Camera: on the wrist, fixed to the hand. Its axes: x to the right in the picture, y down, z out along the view.
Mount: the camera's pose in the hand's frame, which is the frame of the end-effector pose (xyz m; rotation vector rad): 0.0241 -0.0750 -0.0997 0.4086 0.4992 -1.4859
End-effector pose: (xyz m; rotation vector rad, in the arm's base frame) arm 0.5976 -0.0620 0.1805 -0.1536 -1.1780 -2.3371
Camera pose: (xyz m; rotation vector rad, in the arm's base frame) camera 0.5525 -0.1122 0.0728 -1.3051 1.1672 1.8644
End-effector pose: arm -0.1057 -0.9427 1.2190 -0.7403 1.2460 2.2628
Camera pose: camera -0.0544 -0.9888 1.1123 -1.4256 0.7577 0.6220
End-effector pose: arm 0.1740 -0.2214 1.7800 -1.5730 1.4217 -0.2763
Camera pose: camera 0.1589 -0.3015 1.8775 -1.9634 0.1642 -1.7699
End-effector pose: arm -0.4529 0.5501 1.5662 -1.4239 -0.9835 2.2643
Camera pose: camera -0.3850 0.6573 1.5732 -0.5663 -0.8352 0.8562
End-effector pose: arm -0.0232 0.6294 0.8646 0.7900 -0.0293 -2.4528
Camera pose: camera -0.0228 0.6947 0.7556 -1.1417 -0.2043 1.8350
